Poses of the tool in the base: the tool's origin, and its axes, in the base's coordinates. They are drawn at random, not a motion.
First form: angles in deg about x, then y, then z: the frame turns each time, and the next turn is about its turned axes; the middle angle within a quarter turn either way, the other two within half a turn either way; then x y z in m.
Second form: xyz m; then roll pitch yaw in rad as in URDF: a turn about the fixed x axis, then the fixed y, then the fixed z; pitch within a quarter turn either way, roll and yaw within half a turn. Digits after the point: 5 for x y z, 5 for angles.
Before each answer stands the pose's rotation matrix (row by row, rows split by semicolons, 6 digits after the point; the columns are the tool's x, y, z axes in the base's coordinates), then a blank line. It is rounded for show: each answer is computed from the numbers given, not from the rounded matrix.
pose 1, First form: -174.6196 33.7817 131.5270 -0.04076 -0.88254 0.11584
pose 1, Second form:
-0.551038 -0.622244 0.556030; -0.710779 0.699084 0.077936; -0.437207 -0.352269 -0.827500

-0.04076 -0.88254 0.11584 -2.73913 0.45249 -2.23027
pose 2, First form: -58.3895 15.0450 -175.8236 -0.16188 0.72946 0.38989
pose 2, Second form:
-0.963158 0.070331 0.259578; 0.182305 -0.538850 0.822439; 0.197716 0.839461 0.506176

-0.16188 0.72946 0.38989 1.02819 -0.19903 2.95453
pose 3, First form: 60.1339 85.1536 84.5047 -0.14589 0.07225 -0.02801
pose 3, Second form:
0.008091 -0.084097 0.996425; 0.578435 -0.812432 -0.073265; 0.815688 0.576960 0.042071

-0.14589 0.07225 -0.02801 1.49801 -0.95392 1.55681
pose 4, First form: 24.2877 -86.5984 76.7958 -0.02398 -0.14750 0.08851
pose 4, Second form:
0.013553 -0.057766 -0.998238; 0.793605 0.607944 -0.024405; 0.608282 -0.791876 0.054083

-0.02398 -0.14750 0.08851 -1.50261 -0.65389 1.55372
